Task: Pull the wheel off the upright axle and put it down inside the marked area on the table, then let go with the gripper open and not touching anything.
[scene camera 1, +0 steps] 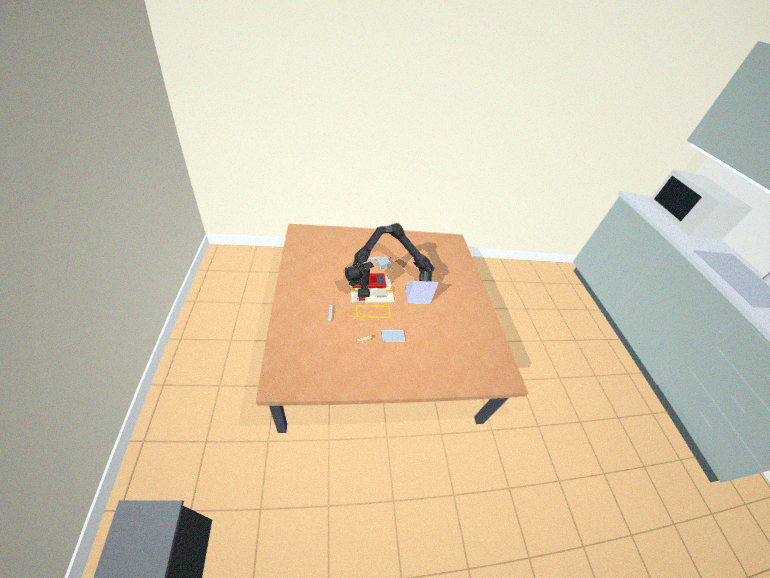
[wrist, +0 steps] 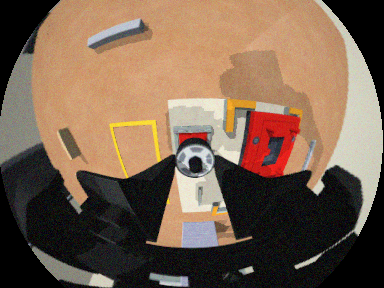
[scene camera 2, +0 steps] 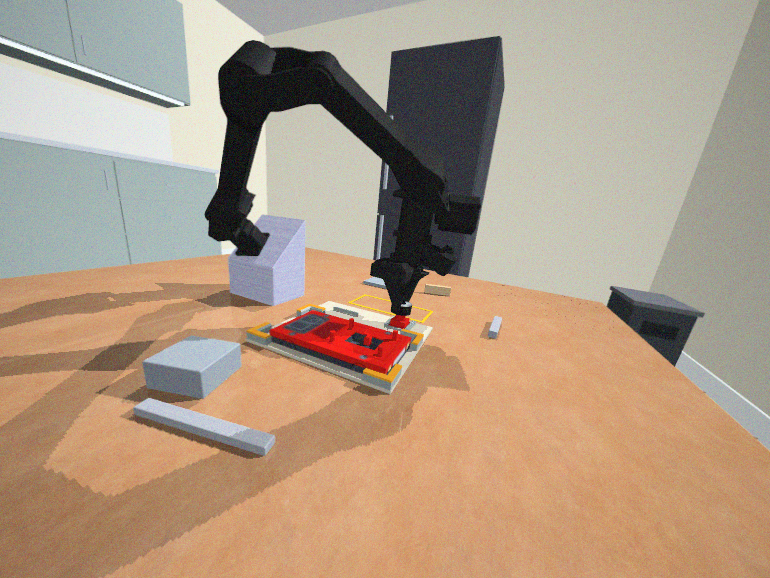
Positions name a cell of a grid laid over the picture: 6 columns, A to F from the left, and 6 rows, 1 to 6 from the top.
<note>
I see my gripper (scene camera 2: D4), a red assembly (scene camera 2: C4), a long grey bar (scene camera 2: B5), a grey box (scene camera 2: B4) and a small grey bar (wrist: C1).
The red assembly shows as well in the wrist view (wrist: E3). My gripper also shows in the wrist view (wrist: D4). The wrist view misses the grey box, which is hidden by my gripper.
</note>
